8 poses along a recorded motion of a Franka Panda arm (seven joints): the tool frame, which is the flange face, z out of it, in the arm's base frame.
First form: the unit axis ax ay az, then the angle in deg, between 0 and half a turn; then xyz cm.
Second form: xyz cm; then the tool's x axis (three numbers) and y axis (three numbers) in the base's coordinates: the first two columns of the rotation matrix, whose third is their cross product. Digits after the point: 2 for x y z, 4 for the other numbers.
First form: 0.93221 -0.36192 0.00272 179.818 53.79 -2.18 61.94
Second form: 53.79 -2.18 61.94 0.7380 -0.6748 0.0062 -0.6748 -0.7380 0.0010
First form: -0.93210 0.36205 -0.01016 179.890 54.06 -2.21 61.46
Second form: 54.06 -2.21 61.46 0.7376 -0.6750 0.0182 -0.6749 -0.7378 -0.0091
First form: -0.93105 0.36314 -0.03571 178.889 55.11 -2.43 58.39
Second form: 55.11 -2.43 58.39 0.7337 -0.6768 0.0594 -0.6754 -0.7361 -0.0440
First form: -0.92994 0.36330 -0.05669 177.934 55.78 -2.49 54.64
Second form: 55.78 -2.49 54.64 0.7297 -0.6775 0.0923 -0.6734 -0.7355 -0.0747
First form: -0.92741 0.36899 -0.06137 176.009 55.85 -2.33 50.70
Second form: 55.85 -2.33 50.70 0.7205 -0.6878 0.0880 -0.6793 -0.7256 -0.1098
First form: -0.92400 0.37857 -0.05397 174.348 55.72 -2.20 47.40
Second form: 55.72 -2.20 47.40 0.7083 -0.7032 0.0622 -0.6926 -0.7092 -0.1318
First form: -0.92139 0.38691 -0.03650 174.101 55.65 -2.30 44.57
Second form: 55.65 -2.30 44.57 0.6987 -0.7149 0.0273 -0.7074 -0.6961 -0.1229
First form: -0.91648 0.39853 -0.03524 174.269 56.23 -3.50 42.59
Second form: 56.23 -3.50 42.59 0.6807 -0.7322 0.0246 -0.7251 -0.6781 -0.1195
